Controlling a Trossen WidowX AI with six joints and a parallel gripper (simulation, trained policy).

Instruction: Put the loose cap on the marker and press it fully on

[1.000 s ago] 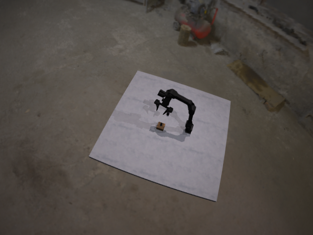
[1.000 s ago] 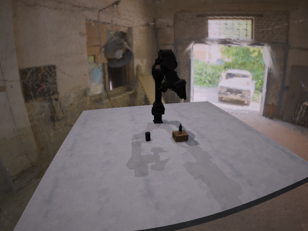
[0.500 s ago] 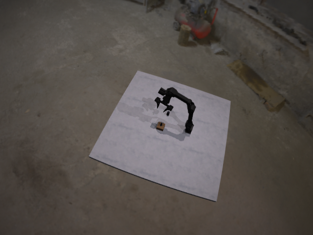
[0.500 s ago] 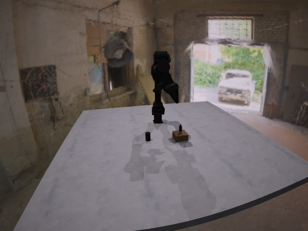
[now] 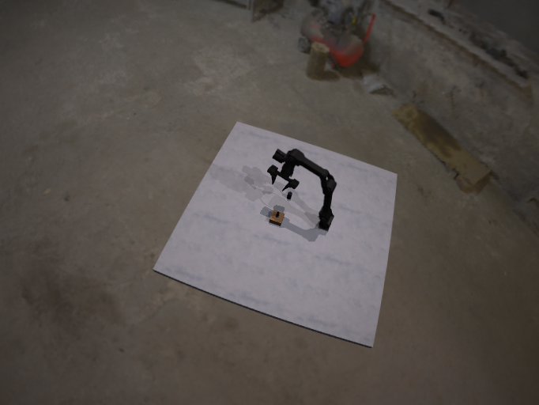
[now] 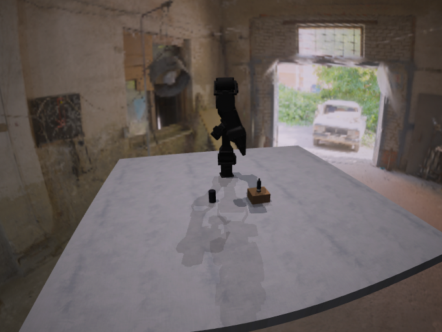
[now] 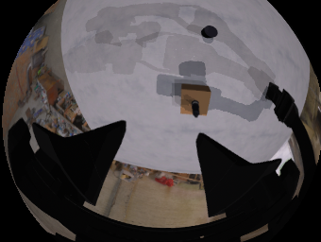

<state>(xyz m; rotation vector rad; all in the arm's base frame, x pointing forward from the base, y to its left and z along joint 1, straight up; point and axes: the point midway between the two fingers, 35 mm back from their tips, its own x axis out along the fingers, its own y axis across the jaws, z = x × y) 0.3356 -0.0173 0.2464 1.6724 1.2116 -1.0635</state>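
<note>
Right now the black cap is 7 cm behind my gripper tip, 11 cm to the right of it and 19 cm below it. From my gripper tip the other things lie so: brown holder block (5 cm behind, 8 cm to the left, 20 cm below).
</note>
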